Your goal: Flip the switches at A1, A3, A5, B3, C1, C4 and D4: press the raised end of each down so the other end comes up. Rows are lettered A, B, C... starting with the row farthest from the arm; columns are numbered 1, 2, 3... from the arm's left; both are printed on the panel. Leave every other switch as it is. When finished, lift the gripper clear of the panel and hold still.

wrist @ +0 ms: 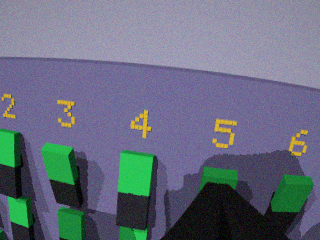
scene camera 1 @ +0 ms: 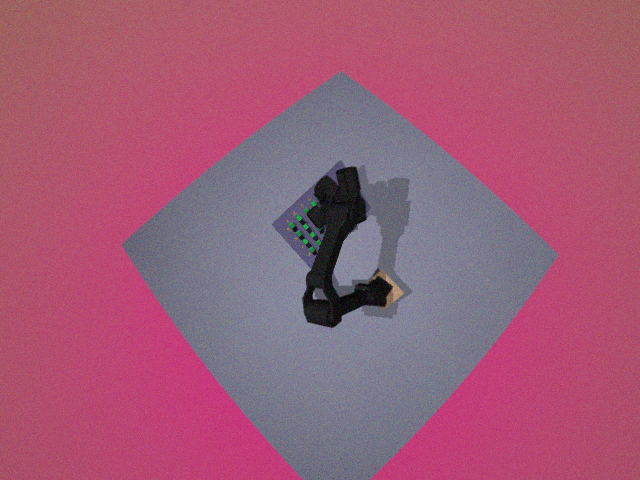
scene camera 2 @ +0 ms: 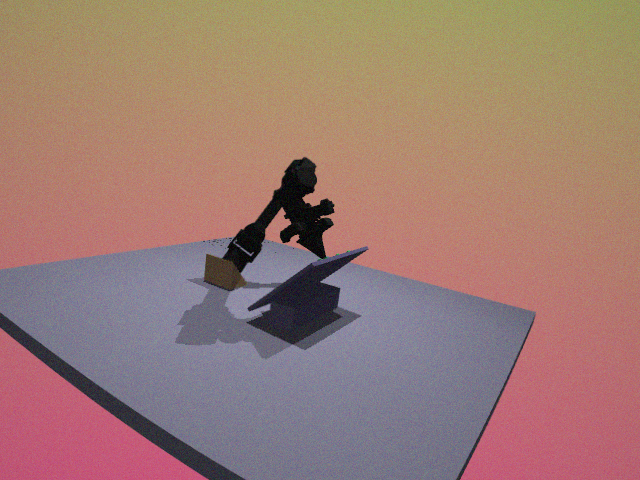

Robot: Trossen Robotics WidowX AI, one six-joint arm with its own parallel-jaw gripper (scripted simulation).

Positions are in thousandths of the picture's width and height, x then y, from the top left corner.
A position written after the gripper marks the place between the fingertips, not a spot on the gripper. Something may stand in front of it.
The gripper shows in the wrist view (670, 806), in scene camera 1 (502, 411) and in scene camera 2 (507, 539).
